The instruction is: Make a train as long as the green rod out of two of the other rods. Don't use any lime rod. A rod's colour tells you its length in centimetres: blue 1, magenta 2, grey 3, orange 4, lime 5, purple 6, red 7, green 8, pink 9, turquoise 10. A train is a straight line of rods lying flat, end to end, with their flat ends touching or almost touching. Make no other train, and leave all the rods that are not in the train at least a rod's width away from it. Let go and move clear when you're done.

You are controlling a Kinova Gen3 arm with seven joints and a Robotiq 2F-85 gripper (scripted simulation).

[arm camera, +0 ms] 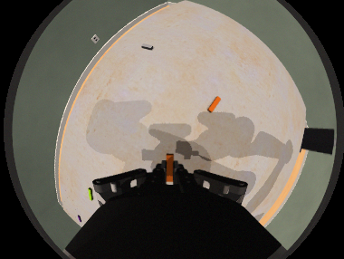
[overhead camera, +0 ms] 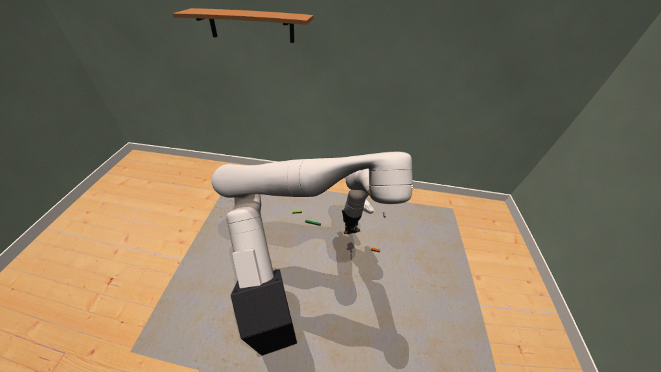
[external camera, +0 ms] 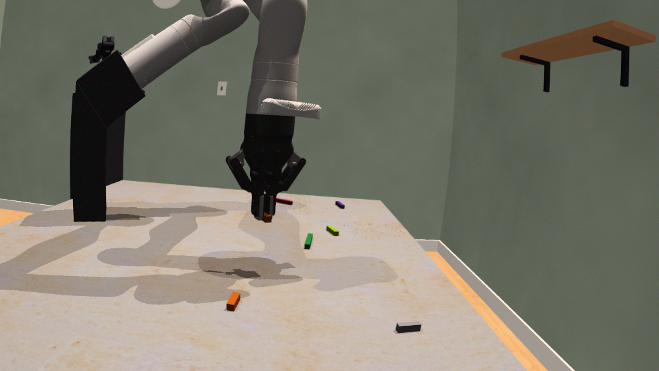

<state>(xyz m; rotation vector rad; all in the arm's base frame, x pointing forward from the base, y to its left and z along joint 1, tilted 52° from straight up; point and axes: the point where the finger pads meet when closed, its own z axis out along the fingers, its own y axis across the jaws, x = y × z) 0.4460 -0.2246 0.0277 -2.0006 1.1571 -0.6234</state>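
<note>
Now: the orange rod 150 mm to the right of my hand and 100 mm below it. From my hand the other things lie so: green rod 50 mm ahead, 190 mm to the left, 100 mm below; then lime rod 80 mm ahead, 290 mm to the left, 100 mm below; then grey rod 230 mm ahead, 150 mm to the right, 100 mm below.
</note>
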